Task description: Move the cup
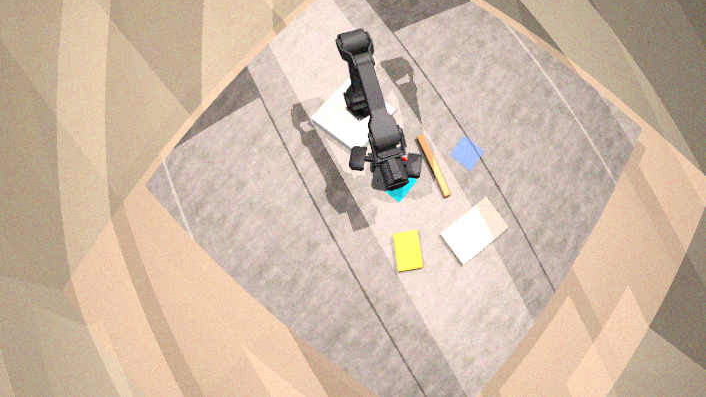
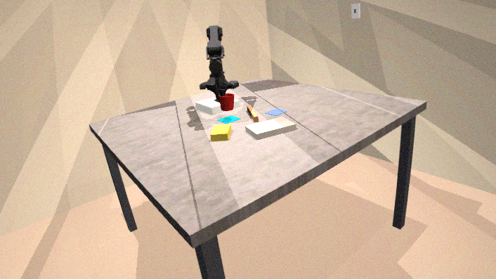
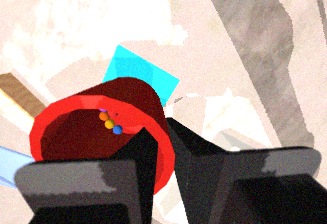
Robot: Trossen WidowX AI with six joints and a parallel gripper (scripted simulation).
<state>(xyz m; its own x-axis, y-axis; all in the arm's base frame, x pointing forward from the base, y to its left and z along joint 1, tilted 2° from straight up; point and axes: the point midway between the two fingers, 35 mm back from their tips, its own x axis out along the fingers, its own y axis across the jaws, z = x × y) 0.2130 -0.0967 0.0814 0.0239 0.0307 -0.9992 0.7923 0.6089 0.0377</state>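
The cyan pad lies 10 cm below my gripper tip, 2 cm to the left of it and 2 cm ahead of it. Also, from my gripper tip: yellow block: 19 cm ahead, 10 cm to the right, 7 cm below; then wooden stick: 13 cm to the left, 8 cm below, 6 cm ahead; then red cup: 2 cm to the left, 2 cm ahead.
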